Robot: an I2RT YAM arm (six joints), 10 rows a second.
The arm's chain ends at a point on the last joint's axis. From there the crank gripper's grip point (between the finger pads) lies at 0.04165 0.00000 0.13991 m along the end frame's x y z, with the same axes.
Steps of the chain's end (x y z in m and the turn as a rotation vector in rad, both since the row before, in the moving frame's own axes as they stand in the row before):
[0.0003, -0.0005, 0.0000, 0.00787, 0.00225, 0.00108]
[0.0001, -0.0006, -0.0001, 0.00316, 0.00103, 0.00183]
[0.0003, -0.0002, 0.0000, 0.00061, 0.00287, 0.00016]
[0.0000, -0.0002, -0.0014, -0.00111, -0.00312, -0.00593]
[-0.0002, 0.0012, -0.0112, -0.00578, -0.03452, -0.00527]
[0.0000, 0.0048, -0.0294, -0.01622, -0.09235, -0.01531]
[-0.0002, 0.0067, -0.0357, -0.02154, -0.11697, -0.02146]
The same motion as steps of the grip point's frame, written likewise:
[0.0006, -0.0016, -0.0001, 0.00787, 0.00225, 0.00108]
[0.0002, -0.0010, -0.0001, 0.00316, 0.00103, 0.00183]
[0.0007, -0.0003, -0.0001, 0.00061, 0.00287, 0.00016]
[-0.0004, -0.0003, -0.0013, -0.00111, -0.00312, -0.00593]
[-0.0051, 0.0018, -0.0098, -0.00578, -0.03452, -0.00527]
[-0.0131, 0.0066, -0.0262, -0.01622, -0.09235, -0.01531]
[-0.0168, 0.0090, -0.0318, -0.02154, -0.11697, -0.02146]

